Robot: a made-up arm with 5 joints.
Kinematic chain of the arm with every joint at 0, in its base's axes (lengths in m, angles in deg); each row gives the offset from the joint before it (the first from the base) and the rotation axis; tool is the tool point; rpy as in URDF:
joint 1: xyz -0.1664 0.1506 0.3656 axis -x
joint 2: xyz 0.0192 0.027 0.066 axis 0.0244 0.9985 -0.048
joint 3: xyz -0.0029 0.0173 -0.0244 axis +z
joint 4: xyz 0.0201 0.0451 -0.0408 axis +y
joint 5: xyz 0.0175 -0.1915 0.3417 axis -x
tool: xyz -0.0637 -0.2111 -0.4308 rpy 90 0 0
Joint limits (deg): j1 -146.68..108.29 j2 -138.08..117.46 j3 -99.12..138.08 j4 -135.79..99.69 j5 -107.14..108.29
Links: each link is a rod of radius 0.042 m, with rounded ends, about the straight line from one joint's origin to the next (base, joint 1, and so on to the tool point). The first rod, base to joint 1, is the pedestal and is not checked.
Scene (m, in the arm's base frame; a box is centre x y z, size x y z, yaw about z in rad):
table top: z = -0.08
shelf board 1: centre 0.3 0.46 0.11 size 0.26 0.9 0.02 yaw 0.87
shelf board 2: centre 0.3 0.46 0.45 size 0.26 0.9 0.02 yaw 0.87
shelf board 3: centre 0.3 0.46 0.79 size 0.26 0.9 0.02 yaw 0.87
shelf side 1: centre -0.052 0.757 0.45 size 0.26 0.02 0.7 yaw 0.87
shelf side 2: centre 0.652 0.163 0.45 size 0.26 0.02 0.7 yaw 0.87
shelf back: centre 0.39 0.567 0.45 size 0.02 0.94 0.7 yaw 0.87
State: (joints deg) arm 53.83 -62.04 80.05 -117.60 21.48
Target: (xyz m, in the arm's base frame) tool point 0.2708 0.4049 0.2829
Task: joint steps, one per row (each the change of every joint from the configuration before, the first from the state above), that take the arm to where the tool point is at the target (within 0.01 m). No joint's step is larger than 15 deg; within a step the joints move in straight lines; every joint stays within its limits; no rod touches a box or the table.
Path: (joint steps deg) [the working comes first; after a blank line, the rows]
Joints at the target: 70.76 -31.65 94.72 -115.19 12.66
Straight joint move there: touches shelf board 2.

1: -7.99 0.27 -10.36 -3.44 -11.83
2: -7.99 0.27 -10.36 -3.43 -11.83
3: -7.99 0.28 -10.37 -3.44 -11.83
4: 10.22 12.79 4.45 4.47 -0.71
5: 10.22 12.79 4.45 4.46 -0.70
6: 10.22 12.79 4.46 4.47 -0.70
7: 10.22 12.79 4.45 4.47 -0.71
8: 0.01 -10.79 13.97 -2.58 14.75
9: 0.01 -10.80 13.98 -2.57 14.74

